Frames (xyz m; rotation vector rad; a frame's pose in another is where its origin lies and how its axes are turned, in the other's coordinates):
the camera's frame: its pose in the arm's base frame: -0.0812 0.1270 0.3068 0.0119 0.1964 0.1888
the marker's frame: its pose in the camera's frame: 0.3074 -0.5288 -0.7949 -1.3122 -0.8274 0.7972
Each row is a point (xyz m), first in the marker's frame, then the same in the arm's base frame.
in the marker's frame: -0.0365 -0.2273 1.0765
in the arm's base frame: -0.7835 -0.0526 -0.0549
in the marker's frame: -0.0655 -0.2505 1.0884
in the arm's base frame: -0.7982 -0.0781 -0.0293
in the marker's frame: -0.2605 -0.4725 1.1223
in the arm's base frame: -0.8389 -0.2690 0.1951
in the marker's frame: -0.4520 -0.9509 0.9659
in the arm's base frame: -0.6424 -0.5363 0.6193
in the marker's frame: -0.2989 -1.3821 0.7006
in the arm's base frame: -0.2459 -0.5085 0.9682
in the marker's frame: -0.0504 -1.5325 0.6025
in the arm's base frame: -0.0391 -0.3160 1.0874
